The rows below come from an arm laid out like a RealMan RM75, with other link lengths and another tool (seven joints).
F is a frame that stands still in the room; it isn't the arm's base.
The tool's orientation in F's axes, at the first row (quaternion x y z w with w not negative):
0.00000, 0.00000, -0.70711, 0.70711
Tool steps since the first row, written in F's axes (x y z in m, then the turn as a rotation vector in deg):
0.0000, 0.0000, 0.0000, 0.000, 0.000, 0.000
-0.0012, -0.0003, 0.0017, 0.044, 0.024, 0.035
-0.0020, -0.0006, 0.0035, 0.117, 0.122, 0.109
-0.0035, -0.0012, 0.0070, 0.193, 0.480, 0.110
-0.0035, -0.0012, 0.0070, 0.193, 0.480, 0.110
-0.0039, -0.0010, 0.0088, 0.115, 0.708, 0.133
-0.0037, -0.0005, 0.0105, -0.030, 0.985, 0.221
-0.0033, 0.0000, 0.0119, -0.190, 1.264, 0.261
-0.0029, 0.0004, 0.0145, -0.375, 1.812, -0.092
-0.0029, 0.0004, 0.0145, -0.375, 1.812, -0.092
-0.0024, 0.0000, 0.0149, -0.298, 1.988, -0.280
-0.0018, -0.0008, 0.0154, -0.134, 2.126, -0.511
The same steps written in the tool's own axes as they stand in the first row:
0.0000, 0.0000, 0.0000, 0.000, 0.000, 0.000
0.0003, -0.0012, 0.0017, -0.024, 0.044, 0.035
0.0006, -0.0020, 0.0035, -0.122, 0.117, 0.109
0.0012, -0.0035, 0.0070, -0.480, 0.193, 0.110
0.0012, -0.0035, 0.0070, -0.480, 0.193, 0.110
0.0010, -0.0039, 0.0088, -0.708, 0.115, 0.133
0.0005, -0.0037, 0.0105, -0.985, -0.030, 0.221
0.0000, -0.0033, 0.0119, -1.264, -0.190, 0.261
-0.0004, -0.0029, 0.0145, -1.812, -0.375, -0.092
-0.0004, -0.0029, 0.0145, -1.812, -0.375, -0.092
0.0000, -0.0024, 0.0149, -1.988, -0.298, -0.280
0.0008, -0.0018, 0.0154, -2.126, -0.134, -0.511

